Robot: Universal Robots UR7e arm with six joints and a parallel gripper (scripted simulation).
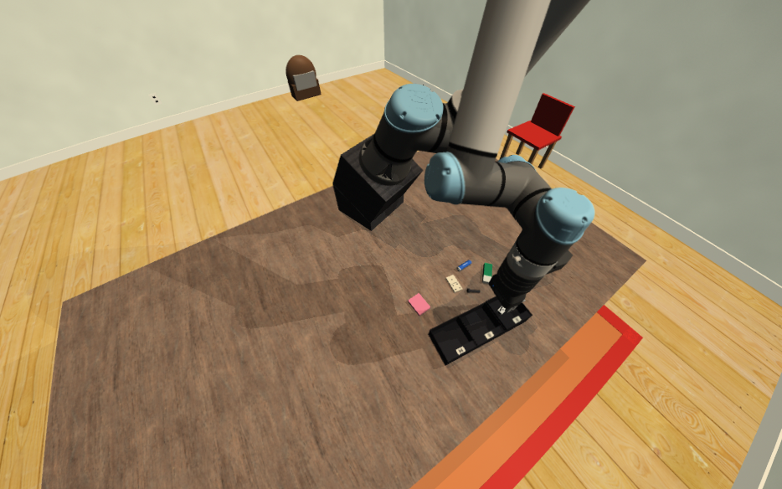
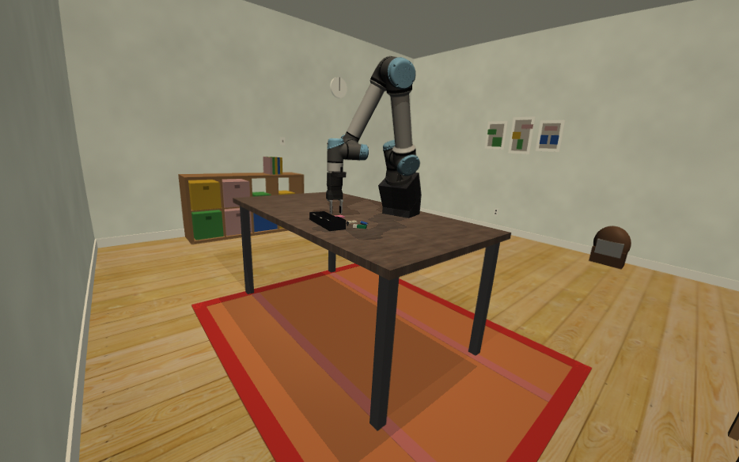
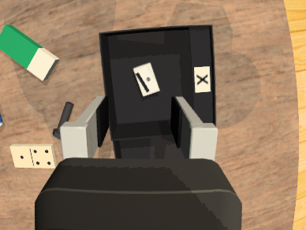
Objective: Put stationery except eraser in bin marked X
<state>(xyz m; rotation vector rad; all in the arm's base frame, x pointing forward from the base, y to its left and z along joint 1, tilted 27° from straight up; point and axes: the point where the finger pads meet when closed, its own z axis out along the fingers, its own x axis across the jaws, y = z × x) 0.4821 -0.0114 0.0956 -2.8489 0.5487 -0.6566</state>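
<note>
My hand is 150 mm past the pink sticky-note pad, 140 mm to the left of it and 80 mm above it. Also, from my hand: black bolt: 80 mm below, 80 mm behind; pencil sharpener: 70 mm below, 10 mm to the left, 10 mm ahead; black three-part bin: 70 mm to the right, 60 mm below.
</note>
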